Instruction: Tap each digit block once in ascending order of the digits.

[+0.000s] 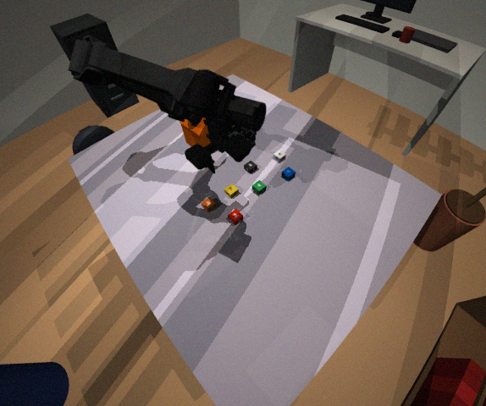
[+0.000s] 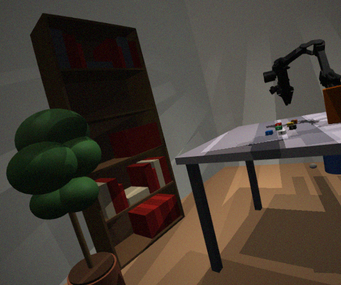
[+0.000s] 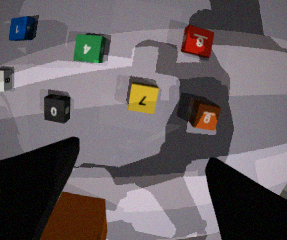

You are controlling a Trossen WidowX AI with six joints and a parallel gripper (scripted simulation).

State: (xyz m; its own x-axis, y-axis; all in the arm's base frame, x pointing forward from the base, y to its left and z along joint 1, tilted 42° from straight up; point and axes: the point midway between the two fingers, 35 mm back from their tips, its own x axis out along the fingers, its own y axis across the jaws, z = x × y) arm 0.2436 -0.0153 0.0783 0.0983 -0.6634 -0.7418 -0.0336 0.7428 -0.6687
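Now: gripper tip 3 cm past the black block, 12 cm to the right of it and 12 cm above it. Round my gripper tip: green block (6 cm ahead, 8 cm to the left, 12 cm below); yellow block (1 cm ahead, 12 cm below); orange block (8 cm to the right, 12 cm below).
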